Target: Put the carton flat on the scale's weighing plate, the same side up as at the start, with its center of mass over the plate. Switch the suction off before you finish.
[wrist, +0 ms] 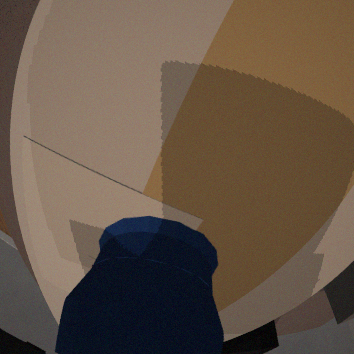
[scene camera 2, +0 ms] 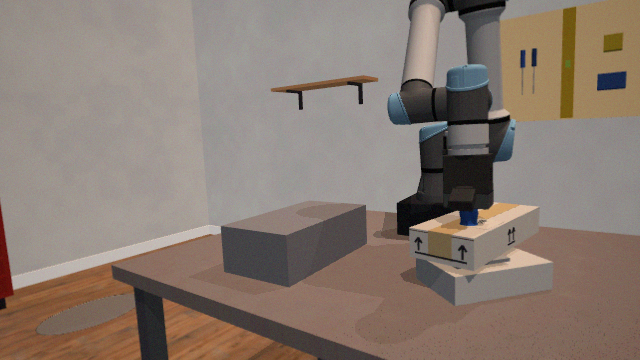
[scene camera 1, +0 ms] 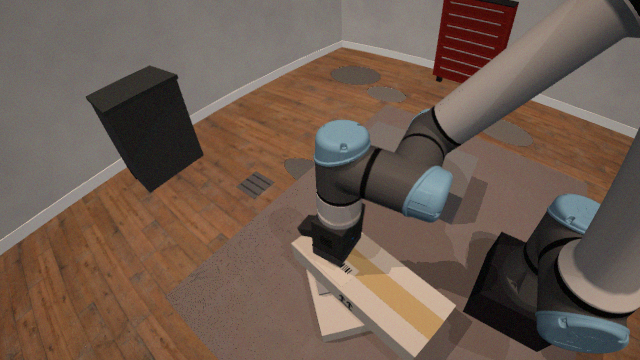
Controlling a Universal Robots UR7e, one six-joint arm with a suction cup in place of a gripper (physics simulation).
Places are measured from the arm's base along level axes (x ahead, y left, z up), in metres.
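Pixels of known places: end effector, tool point: point(wrist: 160, 231) point(scene camera 2: 468, 229); arm's base, origin of the base link: point(scene camera 2: 442, 197) point(scene camera 1: 531, 281).
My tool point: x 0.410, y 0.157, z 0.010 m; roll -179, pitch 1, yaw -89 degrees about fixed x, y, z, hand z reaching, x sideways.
For each thing: its top centre in the pictures, then the offset to it from my tool point. Level surfaces: height alone.
- carton, middle of its top: point(wrist: 133, 327) point(scene camera 1: 369, 274) point(scene camera 2: 479, 216) dz +0.011, dx -0.081, dy +0.006 m
- scale, middle of its top: point(scene camera 2: 481, 250) point(scene camera 1: 342, 279) dz -0.048, dx -0.026, dy +0.019 m
- grey weighing plate, middle of its top: point(scene camera 2: 465, 252) point(scene camera 1: 338, 266) dz -0.048, dx +0.000, dy -0.006 m
- grey block, middle of its top: point(scene camera 2: 299, 214) point(scene camera 1: 415, 153) dz -0.004, dx -0.021, dy -0.424 m
- table, its level: dz -0.118 m
The carton point(scene camera 1: 395, 290) point(scene camera 2: 450, 245) point(wrist: 115, 100), pale with a tan tape stripe, lies on top of the scale point(scene camera 1: 337, 315) point(scene camera 2: 505, 282), turned at an angle to it and overhanging it. It looks about level, with its printed arrows pointing up. A sliver of the grey weighing plate point(scene camera 1: 324, 288) point(scene camera 2: 500, 260) shows under the carton; the rest is hidden. My blue suction cup point(scene camera 2: 468, 223) point(wrist: 155, 237) is off and rests on the carton's top near one end, beside the tape. In scene camera 1 the cup is hidden behind its black housing.
A grey block point(scene camera 2: 295, 245) stands on the table point(scene camera 2: 330, 315), left of the scale in scene camera 2. The robot's black base point(scene camera 1: 500, 290) point(scene camera 2: 425, 215) is near the carton. A dark cabinet point(scene camera 1: 150, 130) and a red drawer cabinet point(scene camera 1: 472, 40) stand farther off.
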